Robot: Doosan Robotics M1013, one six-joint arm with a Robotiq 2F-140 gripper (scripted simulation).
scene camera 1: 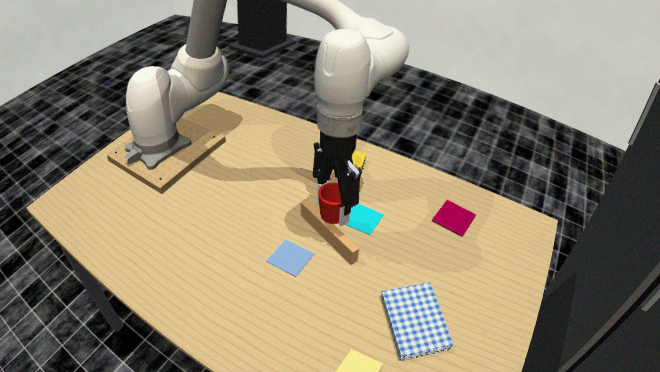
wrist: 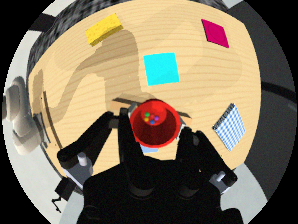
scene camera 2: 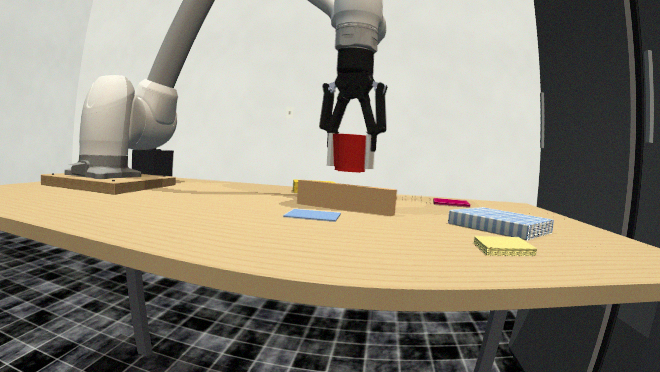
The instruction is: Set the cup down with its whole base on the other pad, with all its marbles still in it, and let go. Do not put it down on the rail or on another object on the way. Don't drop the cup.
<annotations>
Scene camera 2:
my gripper: 349,167
red cup: 349,149
wooden rail: 372,200
</annotations>
